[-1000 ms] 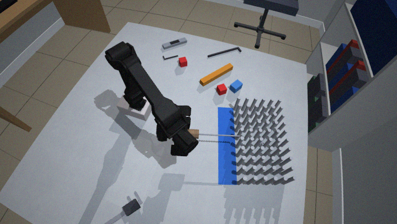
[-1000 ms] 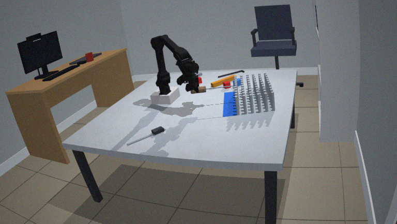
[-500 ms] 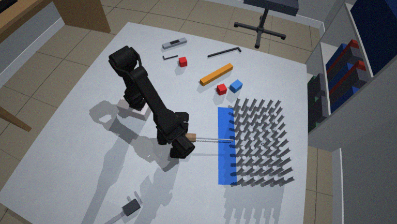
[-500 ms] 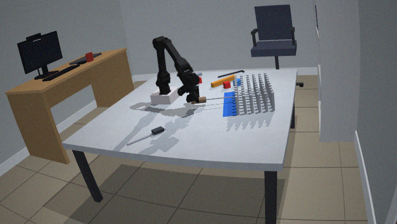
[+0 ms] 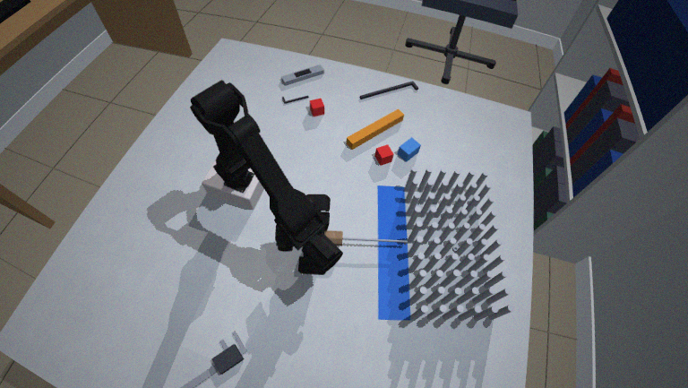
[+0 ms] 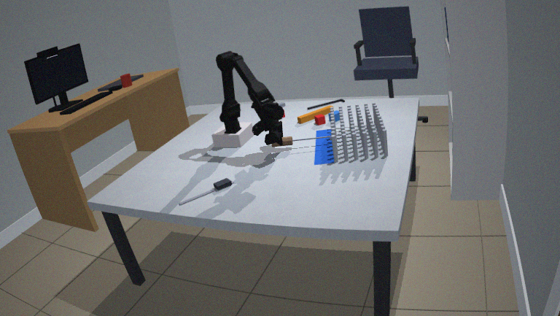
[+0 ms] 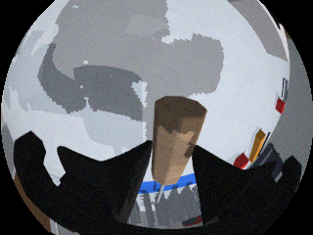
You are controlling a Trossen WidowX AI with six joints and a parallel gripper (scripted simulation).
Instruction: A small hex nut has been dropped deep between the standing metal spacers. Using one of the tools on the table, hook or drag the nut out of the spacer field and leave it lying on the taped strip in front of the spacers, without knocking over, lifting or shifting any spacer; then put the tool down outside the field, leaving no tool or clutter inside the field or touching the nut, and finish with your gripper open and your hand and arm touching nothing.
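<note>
The taped strip is 170 mm ahead of my gripper tip, 60 mm to the left of it and 40 mm below it. Also, from my gripper tip: orange bar 420 mm to the left, 20 mm below; then blue cube 380 mm to the left, 120 mm ahead, 20 mm below; then wire hook tool 100 mm ahead, 40 mm to the left.
</note>
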